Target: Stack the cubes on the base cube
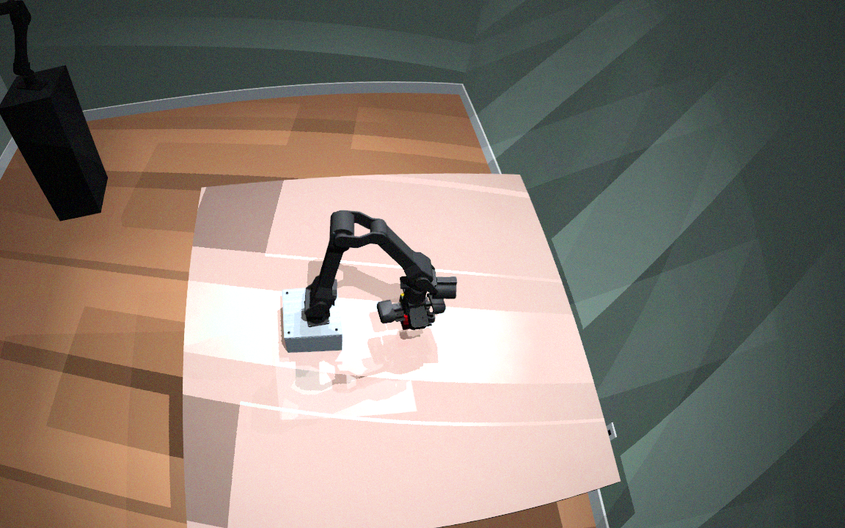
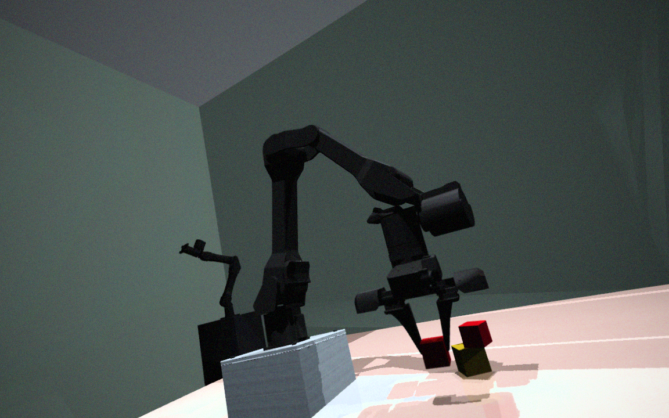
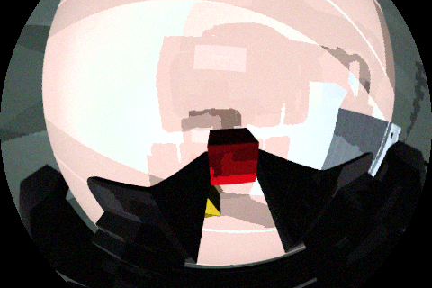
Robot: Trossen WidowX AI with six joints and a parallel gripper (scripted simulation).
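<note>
The red cube is 90 mm to the left of my gripper tip and 60 mm ahead of it. From my gripper tip the other things lie so: yellow cube 100 mm to the left, 40 mm below, 40 mm ahead.
</note>
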